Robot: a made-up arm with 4 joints. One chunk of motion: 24 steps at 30 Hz.
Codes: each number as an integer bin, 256 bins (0 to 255) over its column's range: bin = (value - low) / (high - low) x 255, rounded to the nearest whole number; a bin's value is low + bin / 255 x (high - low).
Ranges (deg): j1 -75..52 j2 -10..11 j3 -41..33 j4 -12..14
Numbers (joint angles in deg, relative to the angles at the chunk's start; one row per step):
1: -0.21 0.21 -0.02 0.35
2: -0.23 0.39 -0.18 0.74
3: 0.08 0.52 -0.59 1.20
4: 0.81 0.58 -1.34 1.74
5: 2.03 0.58 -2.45 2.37
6: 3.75 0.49 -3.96 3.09
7: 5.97 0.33 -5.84 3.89
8: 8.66 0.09 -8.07 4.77
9: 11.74 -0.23 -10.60 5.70
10: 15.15 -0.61 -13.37 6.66
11: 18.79 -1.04 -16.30 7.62
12: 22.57 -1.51 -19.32 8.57
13: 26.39 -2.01 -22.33 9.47
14: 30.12 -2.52 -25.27 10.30
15: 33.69 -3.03 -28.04 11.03
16: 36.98 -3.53 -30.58 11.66
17: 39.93 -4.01 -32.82 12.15
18: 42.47 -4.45 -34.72 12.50
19: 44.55 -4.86 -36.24 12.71
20: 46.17 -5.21 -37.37 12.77
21: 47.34 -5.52 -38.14 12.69
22: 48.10 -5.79 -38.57 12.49
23: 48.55 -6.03 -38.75 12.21
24: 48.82 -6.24 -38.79 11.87
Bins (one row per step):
1: 150 124 141 121
2: 150 126 141 125
3: 151 128 139 129
4: 152 128 137 135
5: 155 128 133 141
6: 158 127 128 148
7: 163 125 121 156
8: 168 123 113 164
9: 174 119 105 174
10: 181 114 95 183
11: 188 109 85 192
12: 196 103 75 202
13: 204 97 64 211
14: 211 91 54 219
15: 218 85 45 226
16: 225 79 36 232
17: 231 73 28 237
18: 236 67 22 240
19: 240 62 16 242
20: 243 58 13 243
21: 246 54 10 242
22: 247 51 8 240
23: 248 48 8 237
24: 249 46 8 234

